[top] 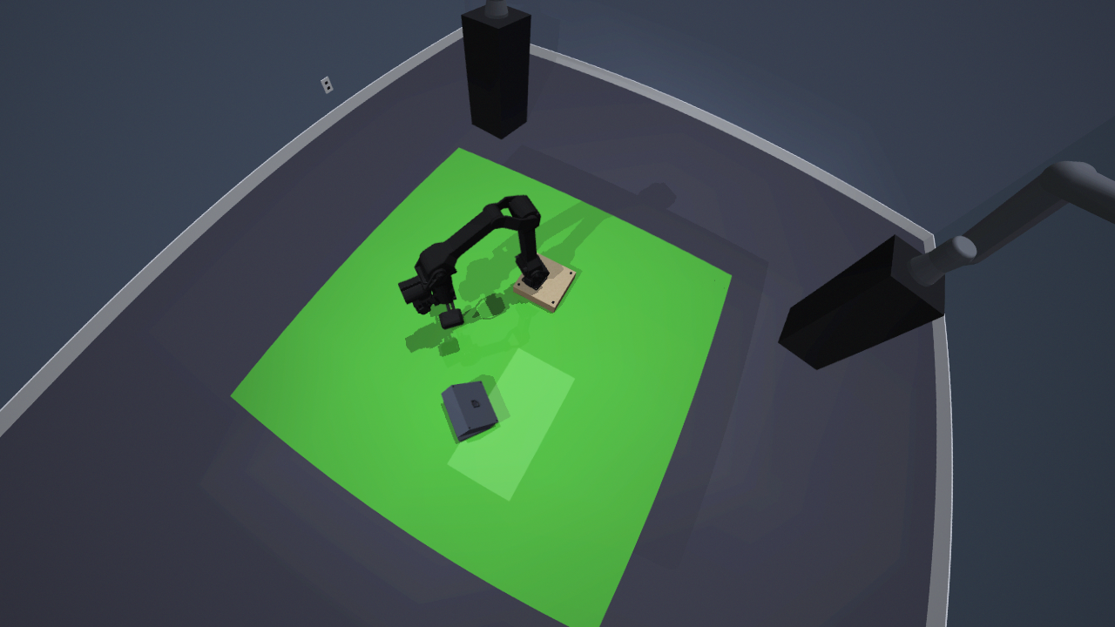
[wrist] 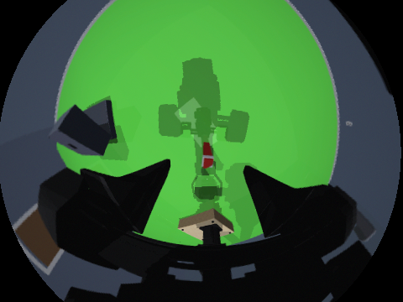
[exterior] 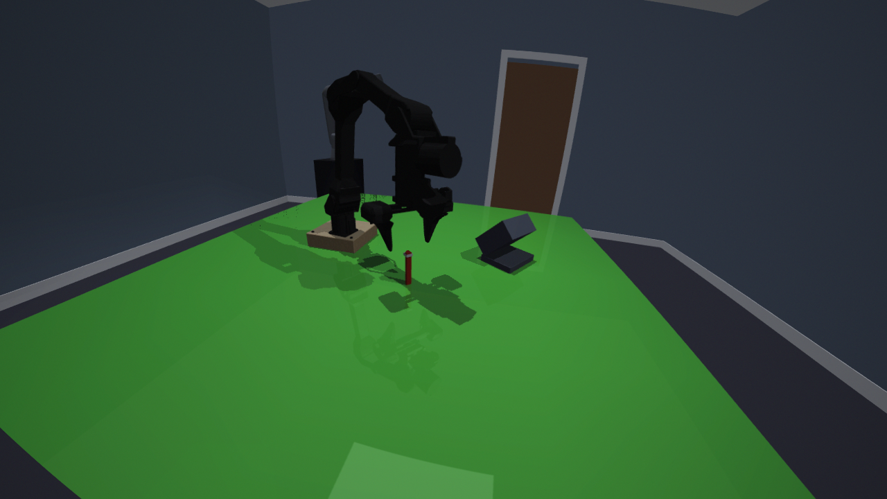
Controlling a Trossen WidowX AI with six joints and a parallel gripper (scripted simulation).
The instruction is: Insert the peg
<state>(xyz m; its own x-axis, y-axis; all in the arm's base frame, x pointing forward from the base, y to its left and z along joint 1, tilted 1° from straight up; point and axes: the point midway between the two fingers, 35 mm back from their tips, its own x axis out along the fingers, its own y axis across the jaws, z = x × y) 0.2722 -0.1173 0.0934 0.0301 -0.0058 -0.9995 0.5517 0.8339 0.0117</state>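
Now: gripper tip 4 cm above the red peg. The rest, counted from my gripper tip: grey sloped panel 24 cm to the left, 19 cm ahead, 2 cm below.
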